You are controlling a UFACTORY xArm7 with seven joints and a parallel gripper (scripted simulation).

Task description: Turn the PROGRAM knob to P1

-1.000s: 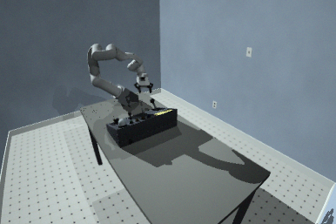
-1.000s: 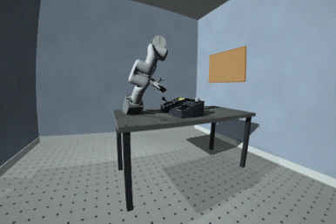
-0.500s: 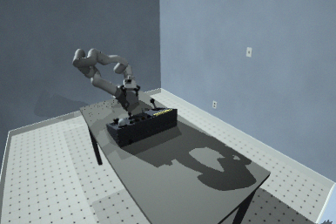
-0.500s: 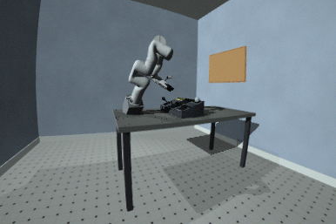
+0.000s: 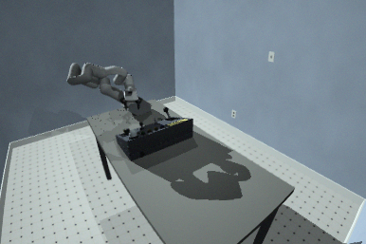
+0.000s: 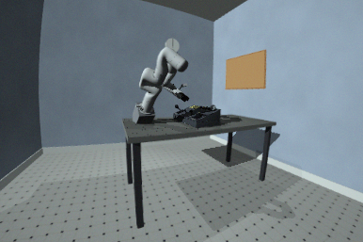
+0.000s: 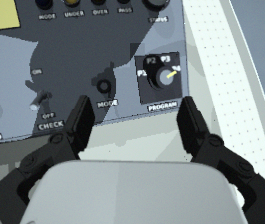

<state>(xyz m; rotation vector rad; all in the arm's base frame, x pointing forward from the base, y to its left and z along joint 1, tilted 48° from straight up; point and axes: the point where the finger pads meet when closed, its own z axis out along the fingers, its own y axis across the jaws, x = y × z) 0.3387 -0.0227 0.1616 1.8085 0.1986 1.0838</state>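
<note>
Right now my hand is 80 mm short of the mode knob, 20 mm to the right of it and 120 mm above it. Round my hand: check switch (90 mm ahead, 140 mm to the left, 130 mm below); then dark console (120 mm ahead, 70 mm to the left, 150 mm below); then lever (80 mm ahead, 260 mm to the left, 110 mm below).
</note>
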